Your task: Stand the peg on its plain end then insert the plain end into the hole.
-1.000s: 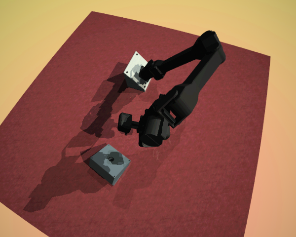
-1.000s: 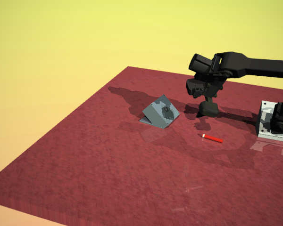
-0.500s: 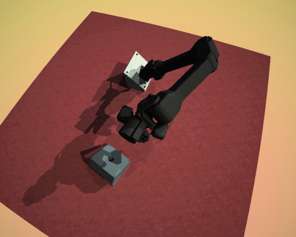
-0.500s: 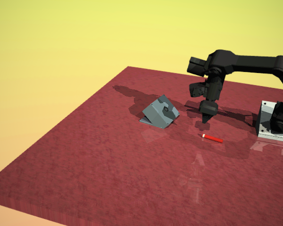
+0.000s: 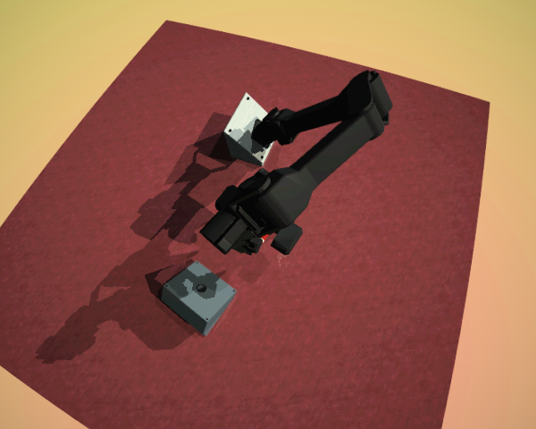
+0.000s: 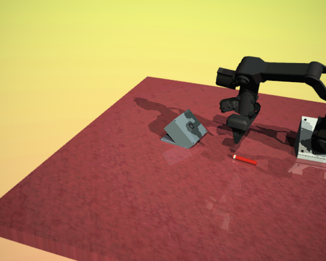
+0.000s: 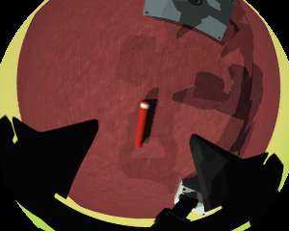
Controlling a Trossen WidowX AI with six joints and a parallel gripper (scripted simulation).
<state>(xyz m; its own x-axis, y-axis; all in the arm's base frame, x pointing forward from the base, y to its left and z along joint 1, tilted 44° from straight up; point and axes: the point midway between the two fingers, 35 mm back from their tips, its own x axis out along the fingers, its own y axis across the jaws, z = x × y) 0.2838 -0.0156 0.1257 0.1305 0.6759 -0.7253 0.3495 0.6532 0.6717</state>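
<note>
Right now my gripper tip is 10 mm past the red peg, 10 mm to the right of it and 70 mm above it. From my gripper tip the other things lie so: grey sloped panel: 180 mm ahead, 110 mm to the right, 40 mm below.
</note>
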